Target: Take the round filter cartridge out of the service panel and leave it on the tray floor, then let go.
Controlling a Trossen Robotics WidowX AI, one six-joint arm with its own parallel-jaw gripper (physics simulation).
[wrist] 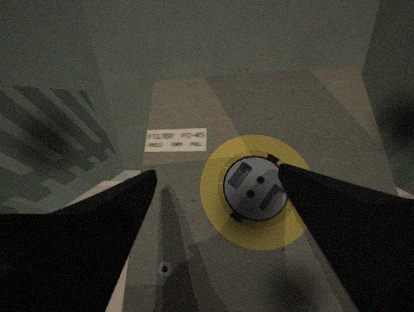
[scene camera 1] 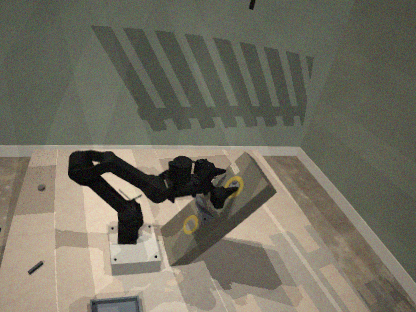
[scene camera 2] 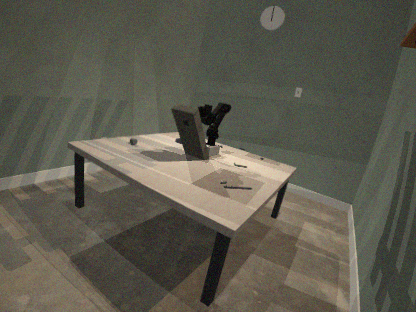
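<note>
The round grey filter cartridge (wrist: 256, 187), with two dark slots and two small holes, sits in the yellow ring (wrist: 212, 200) on the tilted service panel (scene camera 1: 255, 182) (scene camera 2: 192, 137) (wrist: 187, 107). My gripper (scene camera 1: 231, 180) (wrist: 216, 172) is open and empty, in front of the panel's upper part. In the wrist view the cartridge is right of the midpoint between the fingers, and the right fingertip overlaps its right edge. The left fingertip stands well to its left. The blue-grey tray (scene camera 1: 115, 299) is at the bottom of scene camera 1's view, partly cut off; its floor hardly shows.
A second yellow ring (scene camera 1: 184, 225) is lower on the panel, with a grey fitting (scene camera 1: 204, 209) between the rings. A label (wrist: 175, 140) is left of the cartridge. The white arm base (scene camera 1: 135, 260) stands beside the panel. A dark rod (scene camera 1: 36, 267) lies on the table.
</note>
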